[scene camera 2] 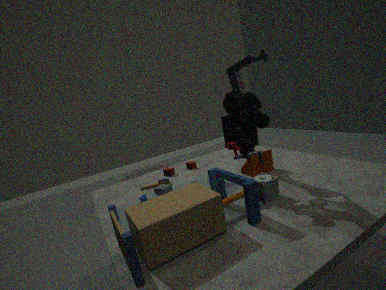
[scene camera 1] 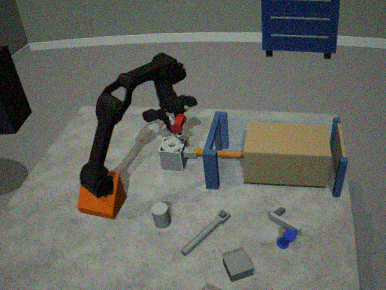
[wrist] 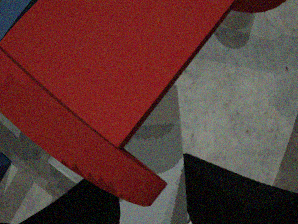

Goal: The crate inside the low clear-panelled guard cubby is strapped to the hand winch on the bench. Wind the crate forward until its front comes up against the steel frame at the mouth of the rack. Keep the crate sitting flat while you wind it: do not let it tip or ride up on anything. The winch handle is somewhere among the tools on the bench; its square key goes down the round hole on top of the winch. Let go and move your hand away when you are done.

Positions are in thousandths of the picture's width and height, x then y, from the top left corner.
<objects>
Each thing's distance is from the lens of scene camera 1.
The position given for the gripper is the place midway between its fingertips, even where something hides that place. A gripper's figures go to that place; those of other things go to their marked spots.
gripper (scene camera 1: 455, 453): 1.28 m
grey winch (scene camera 1: 442, 526): 1.35 m
</objects>
